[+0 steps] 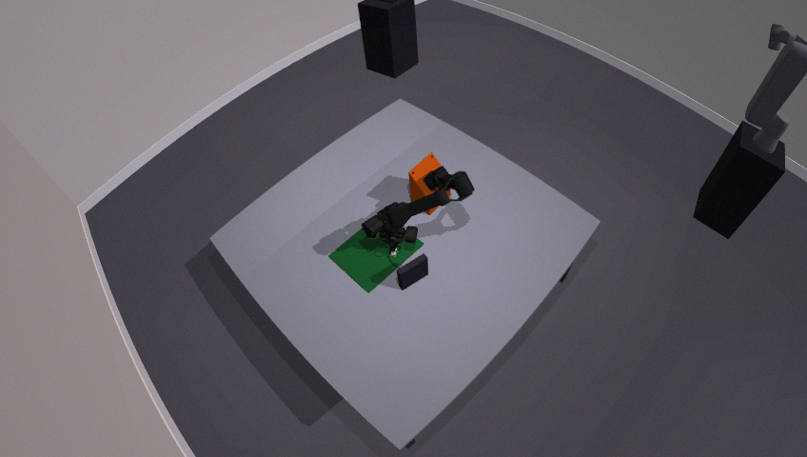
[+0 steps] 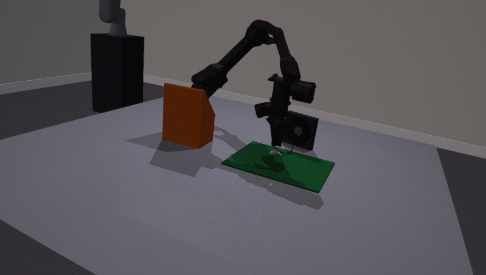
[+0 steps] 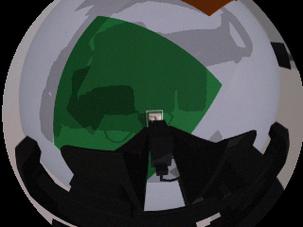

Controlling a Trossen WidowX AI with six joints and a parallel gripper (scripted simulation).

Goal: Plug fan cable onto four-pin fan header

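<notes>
Now: the dark plug 1 cm ahead of my gripper tip and 1 cm above it. From my gripper tip the other things lie so: green board 6 cm to the right, 6 cm below, 4 cm ahead; then black fan 13 cm to the left, 6 cm ahead, 1 cm above.
</notes>
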